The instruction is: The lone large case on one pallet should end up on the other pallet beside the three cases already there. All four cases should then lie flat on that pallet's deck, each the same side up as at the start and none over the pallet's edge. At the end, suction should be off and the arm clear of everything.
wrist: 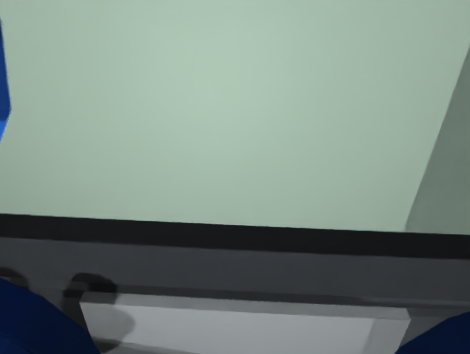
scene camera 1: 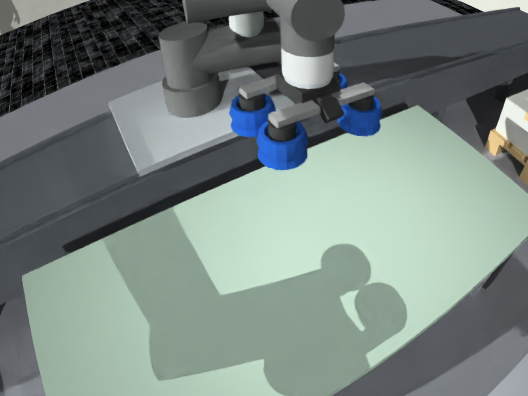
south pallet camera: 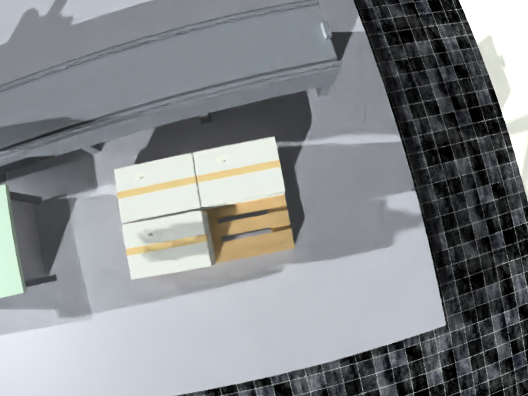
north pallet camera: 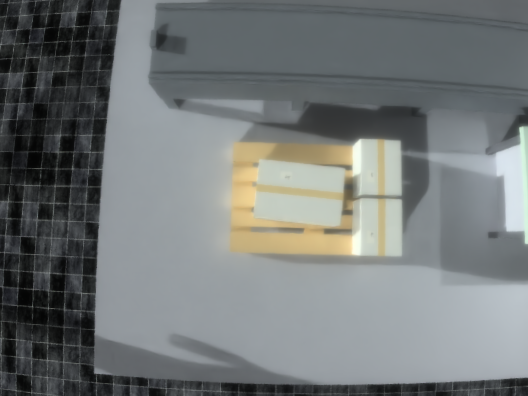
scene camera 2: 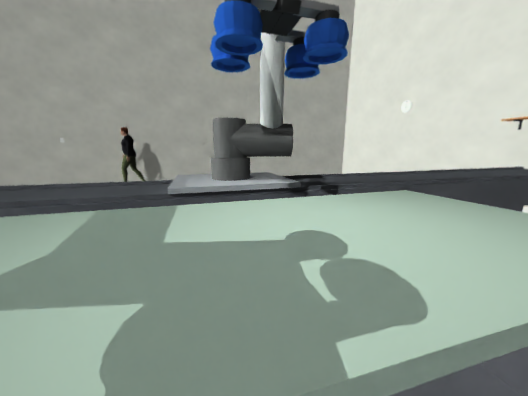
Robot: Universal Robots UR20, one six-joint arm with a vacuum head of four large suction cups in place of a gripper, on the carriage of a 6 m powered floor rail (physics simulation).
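Pixels of known places: hand, tool point: (wrist: 243,253) (scene camera 1: 307,122) (scene camera 2: 275,61); arm's base, link origin: (scene camera 1: 193,101) (scene camera 2: 231,178).
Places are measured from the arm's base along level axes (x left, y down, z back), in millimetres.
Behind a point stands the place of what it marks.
The large case (north pallet camera: 300,205) @(x -2438, y 168, z -1075 mm) lies flat and slightly skewed on the north pallet (north pallet camera: 240,242) @(x -2836, y 426, z -1330 mm), its tape strip up. Three cases (south pallet camera: 160,210) @(x 2003, y 167, z -954 mm) (south pallet camera: 240,187) @(x 2574, y 169, z -933 mm) (south pallet camera: 170,262) @(x 1991, y 169, z -1315 mm) lie flat on the south pallet (south pallet camera: 280,242) @(x 2755, y 427, z -1364 mm) in an L shape; bare deck shows at its lower right corner in the south pallet camera. My suction head (scene camera 1: 310,110) @(x 0, y -399, z -850 mm) (scene camera 2: 277,45) is open: its four blue cups hold nothing. It hangs in the air above the rail-side edge of the green table, away from both pallets. Parts of the blue cups also show at the edges of the wrist view.
Two narrower cases (north pallet camera: 367,170) @(x -1986, y 194, z -825 mm) (north pallet camera: 367,225) @(x -1988, y 190, z -1194 mm) stand end to end at the north pallet's right edge, near the large case. The green table (scene camera 1: 425,200) @(x 458, y 40, z -943 mm) (scene camera 2: 450,240) @(x 380, y 40, z -1078 mm) stands between the pallets. The rail (north pallet camera: 325,50) (south pallet camera: 200,70) runs behind them. A person (scene camera 2: 128,152) is near the far wall.
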